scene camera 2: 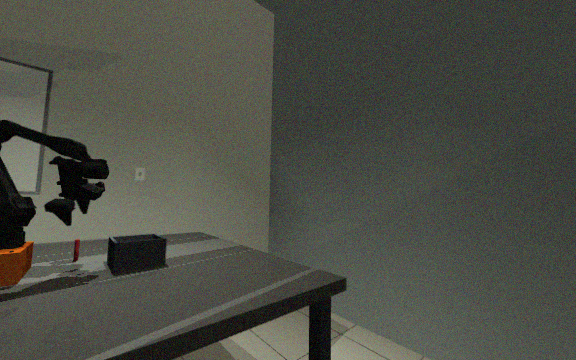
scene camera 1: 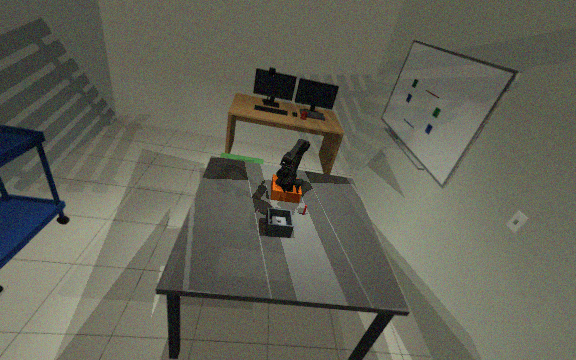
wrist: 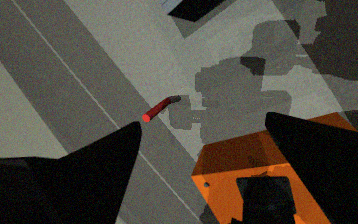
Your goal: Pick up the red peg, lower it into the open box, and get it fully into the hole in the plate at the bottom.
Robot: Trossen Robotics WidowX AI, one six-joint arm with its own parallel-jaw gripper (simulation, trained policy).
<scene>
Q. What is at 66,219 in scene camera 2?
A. The gripper.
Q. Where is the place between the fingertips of the gripper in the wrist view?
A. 202,123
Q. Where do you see a dark box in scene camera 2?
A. At 135,252
</scene>
